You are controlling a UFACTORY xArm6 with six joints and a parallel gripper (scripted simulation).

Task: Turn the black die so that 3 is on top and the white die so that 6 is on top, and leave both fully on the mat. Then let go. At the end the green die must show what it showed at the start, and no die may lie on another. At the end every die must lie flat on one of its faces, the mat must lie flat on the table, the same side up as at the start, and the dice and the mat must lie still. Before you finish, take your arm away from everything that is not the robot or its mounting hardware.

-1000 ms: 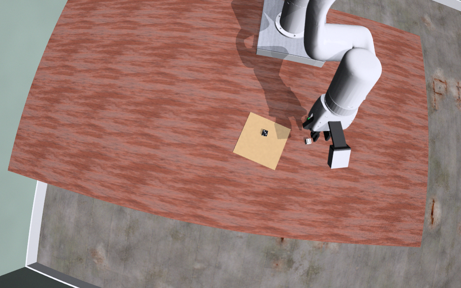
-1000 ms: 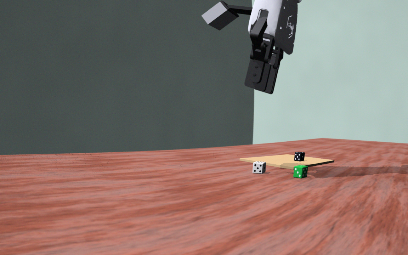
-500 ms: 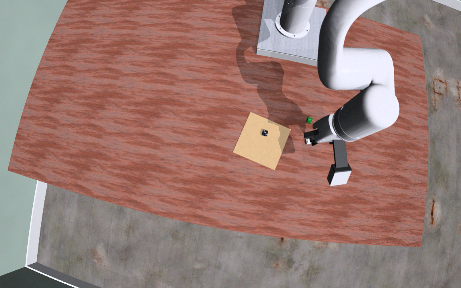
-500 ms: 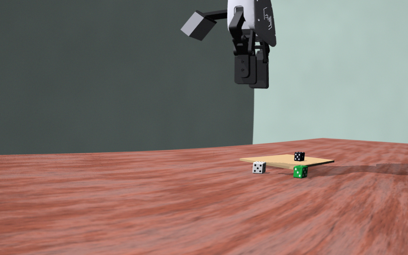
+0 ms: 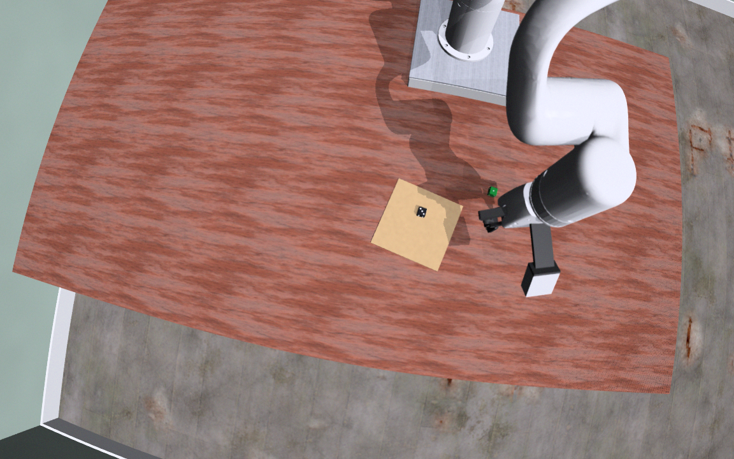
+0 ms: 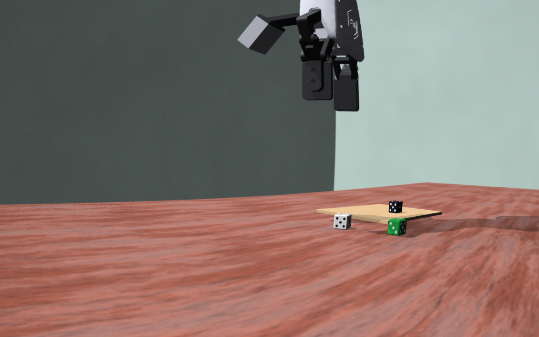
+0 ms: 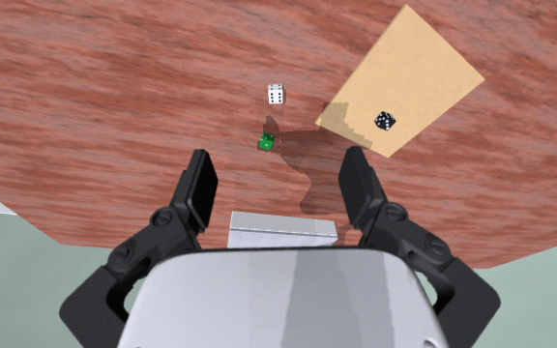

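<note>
The white die lies 14 cm below my hand and 2 cm behind it. From my hand the other things lie so: green die: 14 cm below, 9 cm behind, 1 cm to the left; tan mat: 15 cm to the right, 14 cm below, 2 cm behind; black die: 14 cm to the right, 13 cm below, 4 cm behind.
</note>
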